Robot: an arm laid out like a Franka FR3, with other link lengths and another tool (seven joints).
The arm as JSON. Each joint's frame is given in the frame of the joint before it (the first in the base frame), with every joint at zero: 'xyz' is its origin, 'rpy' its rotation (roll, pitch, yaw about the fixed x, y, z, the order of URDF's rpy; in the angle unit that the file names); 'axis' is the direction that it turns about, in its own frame. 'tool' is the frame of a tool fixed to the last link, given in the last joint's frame.
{
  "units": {
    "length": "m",
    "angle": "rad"
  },
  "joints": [
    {
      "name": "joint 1",
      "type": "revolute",
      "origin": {
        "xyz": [
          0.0,
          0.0,
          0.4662
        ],
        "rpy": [
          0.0,
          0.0,
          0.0
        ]
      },
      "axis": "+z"
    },
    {
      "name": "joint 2",
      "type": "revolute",
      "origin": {
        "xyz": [
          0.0,
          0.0,
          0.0
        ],
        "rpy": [
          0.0,
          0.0,
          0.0
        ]
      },
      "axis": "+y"
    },
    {
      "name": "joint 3",
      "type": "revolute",
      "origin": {
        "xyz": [
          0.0,
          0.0,
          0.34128
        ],
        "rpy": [
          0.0,
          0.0,
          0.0
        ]
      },
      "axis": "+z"
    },
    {
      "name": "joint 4",
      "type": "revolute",
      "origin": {
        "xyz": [
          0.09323,
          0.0,
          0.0
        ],
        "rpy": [
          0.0,
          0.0,
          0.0
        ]
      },
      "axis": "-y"
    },
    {
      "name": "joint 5",
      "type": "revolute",
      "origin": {
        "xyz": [
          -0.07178,
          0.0,
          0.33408
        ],
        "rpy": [
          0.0,
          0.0,
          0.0
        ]
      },
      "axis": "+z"
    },
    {
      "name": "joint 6",
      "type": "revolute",
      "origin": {
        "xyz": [
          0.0,
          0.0,
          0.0
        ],
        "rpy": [
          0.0,
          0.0,
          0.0
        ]
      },
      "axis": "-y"
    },
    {
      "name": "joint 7",
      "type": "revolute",
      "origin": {
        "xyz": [
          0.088,
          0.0,
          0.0
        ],
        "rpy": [
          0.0,
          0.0,
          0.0
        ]
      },
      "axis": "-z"
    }
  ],
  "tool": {
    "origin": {
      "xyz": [
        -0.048,
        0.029,
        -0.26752
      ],
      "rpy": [
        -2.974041,
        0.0,
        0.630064
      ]
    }
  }
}
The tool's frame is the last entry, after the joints.
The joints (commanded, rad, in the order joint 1, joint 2, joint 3, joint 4, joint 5, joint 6, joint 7), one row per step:
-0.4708 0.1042 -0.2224 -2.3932 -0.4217 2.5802 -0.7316
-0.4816 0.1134 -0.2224 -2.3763 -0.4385 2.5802 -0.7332
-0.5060 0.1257 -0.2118 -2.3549 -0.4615 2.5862 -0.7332
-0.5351 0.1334 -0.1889 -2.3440 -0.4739 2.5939 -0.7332
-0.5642 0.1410 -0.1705 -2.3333 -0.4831 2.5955 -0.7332
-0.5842 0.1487 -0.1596 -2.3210 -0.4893 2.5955 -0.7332
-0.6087 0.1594 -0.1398 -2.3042 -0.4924 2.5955 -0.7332
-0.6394 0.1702 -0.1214 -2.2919 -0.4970 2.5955 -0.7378
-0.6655 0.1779 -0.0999 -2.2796 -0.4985 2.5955 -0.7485
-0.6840 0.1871 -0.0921 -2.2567 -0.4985 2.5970 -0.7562
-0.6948 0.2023 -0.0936 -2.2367 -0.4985 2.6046 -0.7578
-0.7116 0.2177 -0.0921 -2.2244 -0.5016 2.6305 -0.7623
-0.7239 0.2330 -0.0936 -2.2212 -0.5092 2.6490 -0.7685
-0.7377 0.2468 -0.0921 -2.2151 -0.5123 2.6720 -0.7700
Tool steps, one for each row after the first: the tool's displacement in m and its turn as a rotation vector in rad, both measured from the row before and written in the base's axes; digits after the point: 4 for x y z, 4 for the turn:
0.0009 -0.0097 0.0022 -0.0141 0.0024 0.0045
0.0024 -0.0127 0.0026 -0.0193 -0.0019 0.0066
0.0025 -0.0063 0.0006 -0.0088 -0.0047 0.0060
-0.0008 -0.0069 0.0002 -0.0056 -0.0003 -0.0029
-0.0001 -0.0065 0.0007 -0.0055 -0.0008 -0.0041
0.0029 -0.0059 0.0004 -0.0042 -0.0039 -0.0021
-0.0018 -0.0073 -0.0011 -0.0015 0.0015 -0.0044
0.0016 -0.0051 0.0003 -0.0010 -0.0009 0.0066
0.0028 -0.0102 0.0036 -0.0092 -0.0090 -0.0027
0.0018 -0.0097 -0.0001 -0.0073 -0.0084 -0.0079
0.0023 -0.0101 -0.0018 -0.0093 -0.0167 0.0000
-0.0022 -0.0066 -0.0053 -0.0025 -0.0008 0.0040
0.0007 -0.0069 -0.0035 -0.0049 -0.0121 -0.0009

